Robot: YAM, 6 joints.
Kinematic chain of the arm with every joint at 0, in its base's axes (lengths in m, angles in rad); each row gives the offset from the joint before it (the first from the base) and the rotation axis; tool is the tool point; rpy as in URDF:
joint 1: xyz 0 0 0.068 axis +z
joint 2: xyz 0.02 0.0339 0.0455 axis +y
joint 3: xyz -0.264 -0.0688 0 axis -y
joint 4: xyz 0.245 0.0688 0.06 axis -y
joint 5: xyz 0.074 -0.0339 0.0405 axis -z
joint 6: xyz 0.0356 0 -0.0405 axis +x
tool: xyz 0 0 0 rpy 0 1.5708 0
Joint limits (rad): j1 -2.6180..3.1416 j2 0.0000..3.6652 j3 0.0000..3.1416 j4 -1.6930..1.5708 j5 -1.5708..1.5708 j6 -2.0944..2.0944
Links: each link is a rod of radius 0.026 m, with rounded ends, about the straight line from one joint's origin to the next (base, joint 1, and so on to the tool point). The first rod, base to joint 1, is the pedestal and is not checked.
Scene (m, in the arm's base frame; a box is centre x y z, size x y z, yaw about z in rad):
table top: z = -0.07
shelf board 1: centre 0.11 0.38 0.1 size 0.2 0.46 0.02 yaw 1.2
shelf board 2: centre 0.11 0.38 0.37 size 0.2 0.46 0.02 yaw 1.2
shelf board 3: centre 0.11 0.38 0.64 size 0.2 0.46 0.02 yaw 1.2
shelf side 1: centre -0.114 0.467 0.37 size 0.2 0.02 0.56 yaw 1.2
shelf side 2: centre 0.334 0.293 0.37 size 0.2 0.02 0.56 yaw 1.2
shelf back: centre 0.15 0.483 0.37 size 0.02 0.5 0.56 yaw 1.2
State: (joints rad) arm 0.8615 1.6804 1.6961 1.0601 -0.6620 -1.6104
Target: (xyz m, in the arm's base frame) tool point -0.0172 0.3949 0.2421
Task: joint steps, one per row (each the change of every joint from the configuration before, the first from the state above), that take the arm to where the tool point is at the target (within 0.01 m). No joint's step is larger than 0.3 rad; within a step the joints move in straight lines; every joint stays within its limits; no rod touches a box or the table.
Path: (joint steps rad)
1: 0.2405 -0.1212 -0.1433 -0.0099 -0.0696 -0.0070
2: 0.2405 -0.1213 -0.1433 -0.0099 -0.0695 -0.0069
3: 0.2405 -0.1212 -0.1433 -0.0100 -0.0696 -0.0070
4: 0.0638 -0.0064 -0.2727 0.0050 -0.0073 0.0070
5: 0.0637 -0.0064 -0.2727 0.0050 -0.0073 0.0069
6: 0.0637 -0.0064 -0.2727 0.0049 -0.0074 0.0070
7: -0.1112 0.2641 0.2727 -0.0367 0.0621 0.0000
8: -0.1113 0.2640 0.2727 -0.0368 0.0621 0.0000

